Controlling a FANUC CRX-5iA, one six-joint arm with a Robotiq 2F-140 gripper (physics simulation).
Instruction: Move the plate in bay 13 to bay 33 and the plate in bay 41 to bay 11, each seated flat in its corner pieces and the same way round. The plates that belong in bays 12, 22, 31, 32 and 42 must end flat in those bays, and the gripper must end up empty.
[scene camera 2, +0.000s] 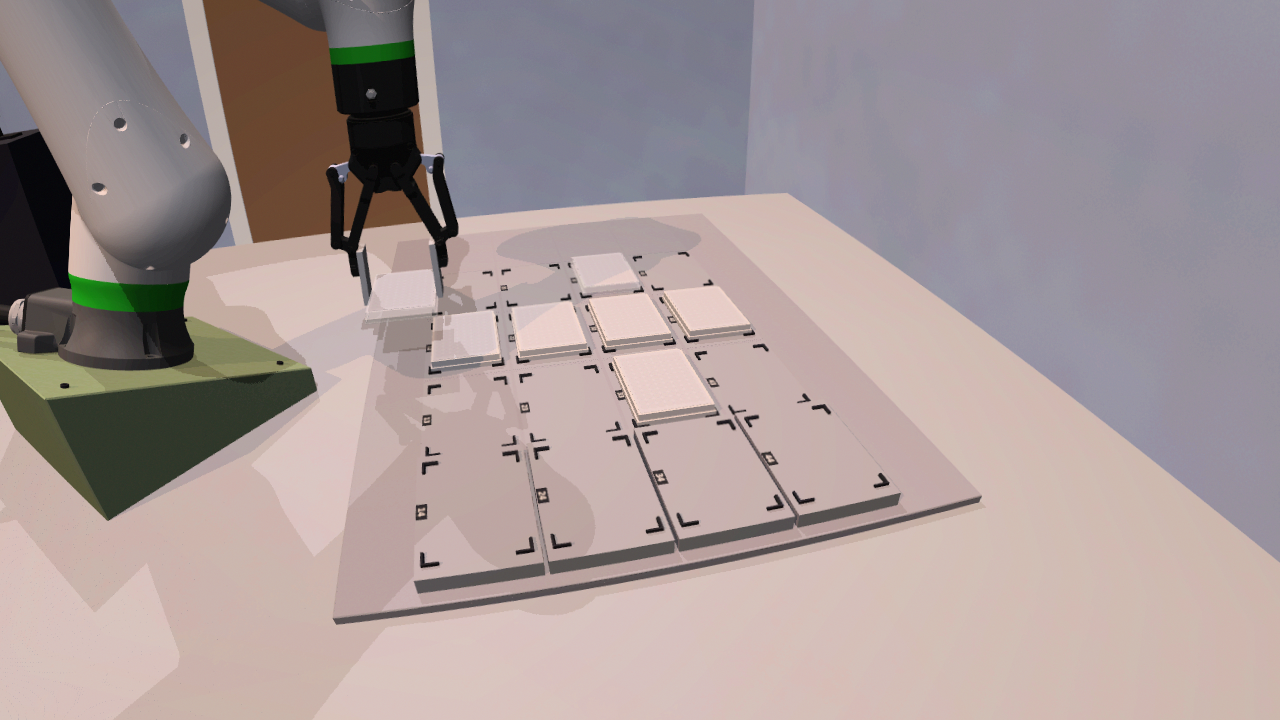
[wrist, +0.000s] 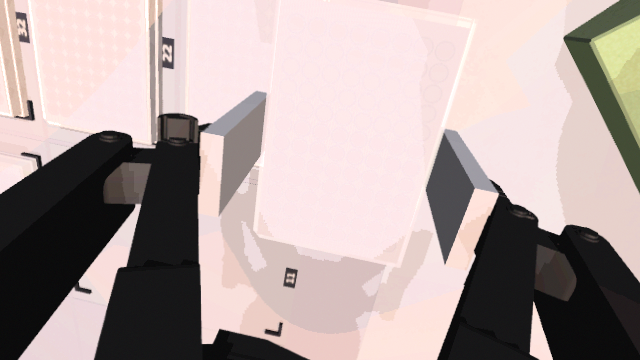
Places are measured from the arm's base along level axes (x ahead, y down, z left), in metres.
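Where they show: gripper, between the fingertips: (scene camera 2: 404, 296) (wrist: 349, 139); arm's base, origin of its link: (scene camera 2: 127, 353).
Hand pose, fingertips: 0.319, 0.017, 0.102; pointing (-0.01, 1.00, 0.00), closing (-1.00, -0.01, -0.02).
Observation:
Things, the pixels of their top centre, and the offset from my fingertips, as dx, dy, dz. "spot": a spot on its surface instead. Level surfaces: height alone.
- bay 12, a spot on its surface: (wrist: 225, 55) (scene camera 2: 476, 335) spot: +0.085, +0.055, -0.018
- bay 22, a spot on its surface: (wrist: 95, 60) (scene camera 2: 543, 321) spot: +0.172, +0.055, +0.002
- bay 32, a spot on its surface: (scene camera 2: 629, 318) spot: +0.283, +0.055, -0.017
- bay 42, a spot on its surface: (scene camera 2: 707, 310) spot: +0.389, +0.055, -0.016
- bay 31, a spot on its surface: (scene camera 2: 605, 272) spot: +0.279, +0.055, +0.143
- Bay 13, a spot on its surface: (scene camera 2: 467, 413) spot: +0.071, +0.070, -0.172
- bay 41, a spot on its surface: (scene camera 2: 673, 271) spot: +0.389, +0.070, +0.157
- board, height of its surface: dy +0.069
My gripper (scene camera 2: 400, 284) (wrist: 349, 139) is shut on a pale, see-through plate (scene camera 2: 401, 302) (wrist: 340, 130). It holds the plate raised over the back left of the board, near bay 11, whose label (wrist: 290, 278) shows past the plate's lower edge in the wrist view. One plate (scene camera 2: 665, 385) sits in bay 33. Plates lie in bay 12 (scene camera 2: 465, 338) (wrist: 225, 55), bay 22 (scene camera 2: 550, 328) (wrist: 95, 60), bay 32 (scene camera 2: 629, 318), bay 42 (scene camera 2: 707, 310) and bay 31 (scene camera 2: 605, 272). Bay 13 (scene camera 2: 467, 413) and bay 41 (scene camera 2: 673, 271) hold no plate.
The robot's green wedge base (scene camera 2: 205, 394) (wrist: 615, 65) stands left of the board (scene camera 2: 375, 546). The front row has raised blocks (scene camera 2: 478, 528) with black corner pieces. A wall (scene camera 2: 1029, 223) stands beyond the table's right edge.

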